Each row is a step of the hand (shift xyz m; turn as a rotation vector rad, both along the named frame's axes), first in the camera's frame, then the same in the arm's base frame.
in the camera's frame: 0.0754 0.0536 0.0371 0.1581 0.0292 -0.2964
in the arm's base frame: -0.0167 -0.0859 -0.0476 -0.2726 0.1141 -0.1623
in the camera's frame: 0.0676 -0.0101 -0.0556 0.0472 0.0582 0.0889
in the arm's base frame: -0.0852 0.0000 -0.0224 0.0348 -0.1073 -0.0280
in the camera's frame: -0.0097 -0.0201 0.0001 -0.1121 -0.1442 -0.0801
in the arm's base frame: 0.0001 0.0099 0.0200 -0.0122 0.1584 0.1206
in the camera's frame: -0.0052 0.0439 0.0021 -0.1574 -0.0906 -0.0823
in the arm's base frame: 0.0208 -0.0064 -0.0385 0.0398 0.1790 0.0782
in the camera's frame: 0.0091 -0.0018 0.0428 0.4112 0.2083 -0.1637
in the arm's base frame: 0.0163 -0.0374 0.0160 -0.3245 -0.1803 -0.3185
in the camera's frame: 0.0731 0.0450 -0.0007 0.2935 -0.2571 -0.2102
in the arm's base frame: -0.0391 -0.0547 -0.0534 -0.4292 0.0166 0.1092
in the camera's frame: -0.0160 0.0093 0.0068 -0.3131 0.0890 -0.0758
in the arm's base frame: 0.0191 0.0034 -0.0034 0.2248 0.2404 -0.0581
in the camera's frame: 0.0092 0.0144 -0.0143 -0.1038 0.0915 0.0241
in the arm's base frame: -0.0097 0.0021 -0.0200 0.1241 0.0315 -0.0577
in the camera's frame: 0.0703 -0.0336 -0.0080 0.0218 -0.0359 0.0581
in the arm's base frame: -0.0693 -0.0328 0.0162 0.0030 -0.0505 0.0508
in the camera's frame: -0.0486 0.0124 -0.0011 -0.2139 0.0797 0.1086
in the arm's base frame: 0.0403 0.0296 -0.0038 0.2494 0.0412 0.0024
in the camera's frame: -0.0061 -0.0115 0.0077 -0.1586 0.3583 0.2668
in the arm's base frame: 0.0047 0.0003 0.0144 0.3958 -0.1640 -0.2029
